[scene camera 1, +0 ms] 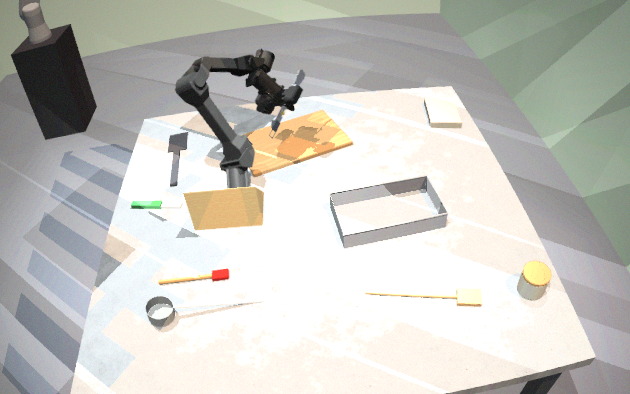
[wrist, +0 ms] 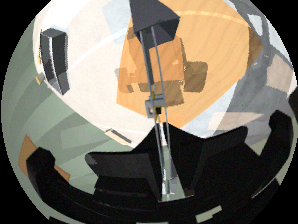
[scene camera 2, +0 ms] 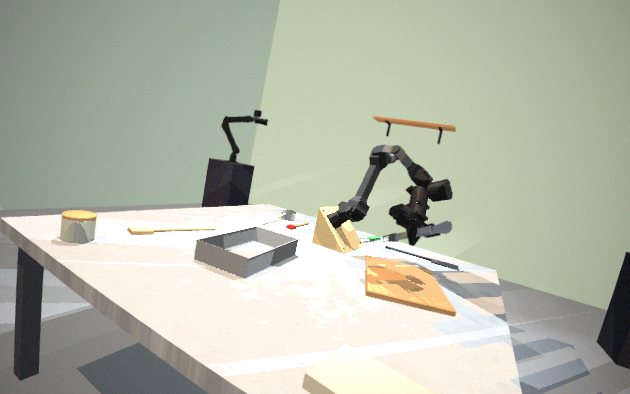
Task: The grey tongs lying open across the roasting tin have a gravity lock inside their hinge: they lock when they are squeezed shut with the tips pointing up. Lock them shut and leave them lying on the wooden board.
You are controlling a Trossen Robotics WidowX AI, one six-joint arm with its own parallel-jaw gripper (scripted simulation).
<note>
I see my gripper, a canister, a cream block, a wooden spatula, a metal cup, a wooden board and a grey roasting tin.
My gripper also shows in scene camera 1 and in the wrist view.
</note>
